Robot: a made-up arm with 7 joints.
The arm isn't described. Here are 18 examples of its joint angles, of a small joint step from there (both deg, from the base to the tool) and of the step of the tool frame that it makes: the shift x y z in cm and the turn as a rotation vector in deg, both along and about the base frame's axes.
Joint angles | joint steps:
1: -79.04 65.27 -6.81 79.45 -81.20 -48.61 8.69 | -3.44 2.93 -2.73 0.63 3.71 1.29 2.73
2: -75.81 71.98 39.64 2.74 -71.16 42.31 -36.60 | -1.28 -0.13 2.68 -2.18 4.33 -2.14 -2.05
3: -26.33 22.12 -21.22 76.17 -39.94 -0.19 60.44 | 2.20 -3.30 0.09 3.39 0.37 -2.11 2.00
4: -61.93 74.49 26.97 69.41 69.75 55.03 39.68 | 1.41 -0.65 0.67 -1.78 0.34 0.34 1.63
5: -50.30 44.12 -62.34 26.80 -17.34 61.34 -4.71 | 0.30 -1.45 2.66 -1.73 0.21 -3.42 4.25
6: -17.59 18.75 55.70 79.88 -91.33 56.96 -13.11 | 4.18 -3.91 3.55 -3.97 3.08 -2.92 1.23
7: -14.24 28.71 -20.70 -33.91 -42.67 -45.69 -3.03 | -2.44 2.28 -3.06 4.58 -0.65 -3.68 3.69
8: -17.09 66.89 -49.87 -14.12 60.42 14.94 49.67 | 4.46 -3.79 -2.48 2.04 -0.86 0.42 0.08
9: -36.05 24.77 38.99 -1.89 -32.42 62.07 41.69 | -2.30 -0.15 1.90 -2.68 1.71 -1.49 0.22
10: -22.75 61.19 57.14 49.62 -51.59 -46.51 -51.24 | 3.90 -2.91 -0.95 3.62 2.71 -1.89 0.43
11: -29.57 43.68 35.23 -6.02 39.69 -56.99 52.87 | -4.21 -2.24 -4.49 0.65 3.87 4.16 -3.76
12: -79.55 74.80 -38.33 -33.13 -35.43 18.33 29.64 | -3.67 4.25 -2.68 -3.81 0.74 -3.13 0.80
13: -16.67 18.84 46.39 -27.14 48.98 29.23 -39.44 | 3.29 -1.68 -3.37 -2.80 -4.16 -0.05 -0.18
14: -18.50 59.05 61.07 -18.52 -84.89 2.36 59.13 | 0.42 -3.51 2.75 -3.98 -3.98 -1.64 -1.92
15: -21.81 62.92 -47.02 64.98 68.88 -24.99 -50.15 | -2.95 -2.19 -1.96 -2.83 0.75 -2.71 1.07
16: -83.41 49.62 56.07 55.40 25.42 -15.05 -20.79 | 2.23 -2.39 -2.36 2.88 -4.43 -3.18 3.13
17: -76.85 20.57 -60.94 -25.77 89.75 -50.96 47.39 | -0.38 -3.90 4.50 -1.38 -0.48 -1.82 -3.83
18: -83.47 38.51 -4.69 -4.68 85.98 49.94 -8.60 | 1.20 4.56 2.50 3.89 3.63 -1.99 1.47
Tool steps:
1: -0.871 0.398 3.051 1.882 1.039 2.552
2: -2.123 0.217 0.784 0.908 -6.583 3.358
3: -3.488 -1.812 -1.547 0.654 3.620 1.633
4: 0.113 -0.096 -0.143 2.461 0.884 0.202
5: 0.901 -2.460 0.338 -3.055 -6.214 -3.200
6: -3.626 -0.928 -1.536 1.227 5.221 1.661
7: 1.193 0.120 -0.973 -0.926 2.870 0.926
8: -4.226 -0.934 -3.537 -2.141 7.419 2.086
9: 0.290 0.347 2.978 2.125 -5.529 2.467
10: -1.169 0.050 -4.483 -3.173 7.574 2.993
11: 2.656 -2.167 0.166 0.514 3.641 2.431
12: -2.152 -0.006 1.186 3.052 -5.216 -2.919
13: -0.293 -2.143 -1.323 -2.311 0.693 -5.752
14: -1.865 -0.523 -0.734 -0.452 -5.504 -3.894
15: 2.647 -2.718 -1.643 -6.351 -0.184 -4.801
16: 1.749 -1.793 -3.041 -2.190 -0.443 -1.861
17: -1.205 -1.552 2.359 -4.298 -2.435 -0.222
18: 0.015 4.063 0.126 1.966 0.394 10.023
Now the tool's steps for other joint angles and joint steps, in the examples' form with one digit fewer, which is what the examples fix.
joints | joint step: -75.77 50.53 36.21 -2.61 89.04 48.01 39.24 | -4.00 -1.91 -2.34 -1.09 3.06 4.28 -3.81
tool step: -0.22 -1.67 1.24 -3.46 -3.46 -2.53
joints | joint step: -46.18 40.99 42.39 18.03 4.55 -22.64 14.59 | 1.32 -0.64 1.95 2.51 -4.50 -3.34 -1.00
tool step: -0.95 1.04 -1.46 -3.21 -2.19 -1.75
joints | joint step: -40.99 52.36 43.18 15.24 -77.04 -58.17 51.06 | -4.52 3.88 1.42 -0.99 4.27 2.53 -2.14
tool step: -0.82 -0.49 4.68 7.73 -2.27 3.21
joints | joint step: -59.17 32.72 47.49 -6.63 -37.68 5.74 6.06 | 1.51 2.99 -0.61 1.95 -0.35 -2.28 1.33
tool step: -0.36 1.15 -0.07 0.21 0.46 2.89
